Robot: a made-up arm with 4 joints. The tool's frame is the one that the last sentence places.
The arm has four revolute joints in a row. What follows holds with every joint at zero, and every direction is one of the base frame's.
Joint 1 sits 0.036 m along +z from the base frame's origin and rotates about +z.
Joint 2 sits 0.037 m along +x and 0.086 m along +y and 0.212 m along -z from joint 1 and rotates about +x.
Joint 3 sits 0.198 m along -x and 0.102 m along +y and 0.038 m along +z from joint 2 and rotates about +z.
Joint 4 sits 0.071 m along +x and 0.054 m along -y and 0.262 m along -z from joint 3 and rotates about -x.
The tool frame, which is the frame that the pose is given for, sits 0.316 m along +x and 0.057 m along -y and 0.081 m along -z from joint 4; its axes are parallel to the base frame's.
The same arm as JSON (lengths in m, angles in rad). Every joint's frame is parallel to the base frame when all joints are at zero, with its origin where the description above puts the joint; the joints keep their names.
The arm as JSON. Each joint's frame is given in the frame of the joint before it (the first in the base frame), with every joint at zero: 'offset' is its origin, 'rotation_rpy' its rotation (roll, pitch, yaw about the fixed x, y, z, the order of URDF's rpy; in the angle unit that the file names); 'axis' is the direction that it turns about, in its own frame. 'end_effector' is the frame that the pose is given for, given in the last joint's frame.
{"length_unit": "m", "angle_unit": "rad", "chain": [{"id": "joint 1", "offset": [0.0, 0.0, 0.036], "rotation_rpy": [0.0, 0.0, 0.0], "axis": [0.0, 0.0, 1.0]}, {"id": "joint 2", "offset": [0.037, 0.086, -0.212], "rotation_rpy": [0.0, 0.0, 0.0], "axis": [1.0, 0.0, 0.0]}, {"id": "joint 3", "offset": [-0.198, 0.102, 0.038], "rotation_rpy": [0.0, 0.0, 0.0], "axis": [0.0, 0.0, 1.0]}, {"id": "joint 4", "offset": [0.071, -0.054, -0.262], "rotation_rpy": [0.0, 0.0, 0.0], "axis": [-1.0, 0.0, 0.0]}], "end_effector": {"offset": [0.316, -0.057, -0.081], "rotation_rpy": [0.0, 0.0, 0.0]}}
